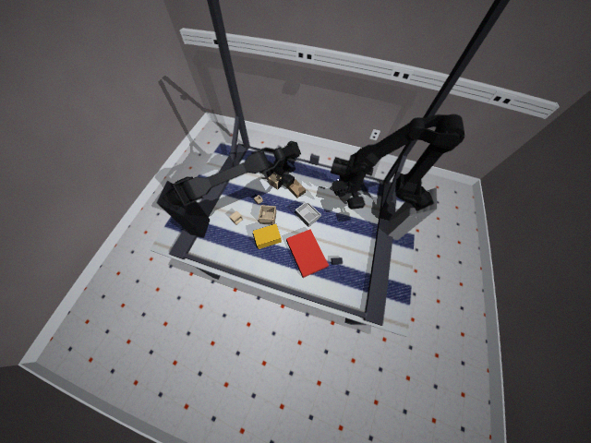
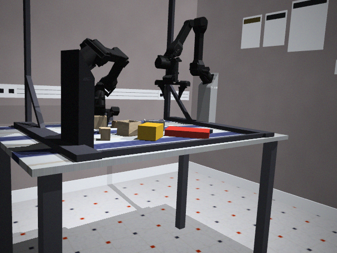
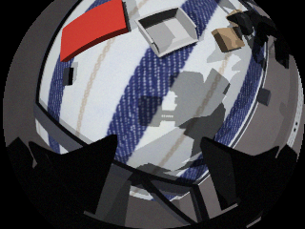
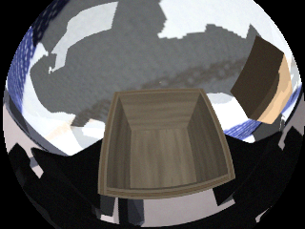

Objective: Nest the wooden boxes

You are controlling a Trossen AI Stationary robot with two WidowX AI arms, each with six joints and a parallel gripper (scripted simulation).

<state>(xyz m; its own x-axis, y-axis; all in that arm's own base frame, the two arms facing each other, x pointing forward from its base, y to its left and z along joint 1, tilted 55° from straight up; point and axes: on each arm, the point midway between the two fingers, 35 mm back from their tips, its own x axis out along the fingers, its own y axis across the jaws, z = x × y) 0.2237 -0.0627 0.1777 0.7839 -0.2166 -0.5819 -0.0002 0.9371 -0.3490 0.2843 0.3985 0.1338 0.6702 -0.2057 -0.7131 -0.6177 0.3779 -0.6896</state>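
The tiny wooden box lies 11 cm ahead of my right hand, 9 cm to the right of it and 3 cm below it. Also, from my right hand: white box 20 cm ahead, 17 cm to the left, 1 cm below; medium wooden box 1 cm ahead, 1 cm to the right, 1 cm below; brown block 4 cm ahead, 11 cm to the left, 2 cm below.
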